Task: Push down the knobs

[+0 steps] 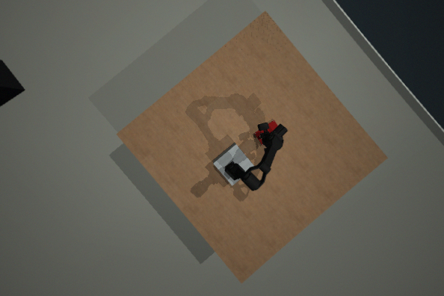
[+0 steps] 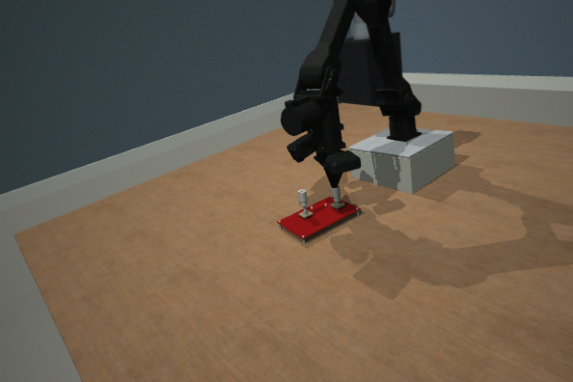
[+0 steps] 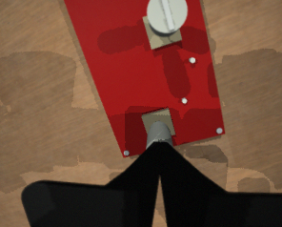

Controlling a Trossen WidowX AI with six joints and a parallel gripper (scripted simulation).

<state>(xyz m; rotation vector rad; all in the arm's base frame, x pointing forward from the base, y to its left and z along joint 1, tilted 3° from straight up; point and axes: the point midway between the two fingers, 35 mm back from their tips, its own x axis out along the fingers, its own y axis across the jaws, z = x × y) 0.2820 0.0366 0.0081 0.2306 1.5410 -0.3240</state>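
My gripper tip is 70 mm short of the knob and 30 mm to the left of it.
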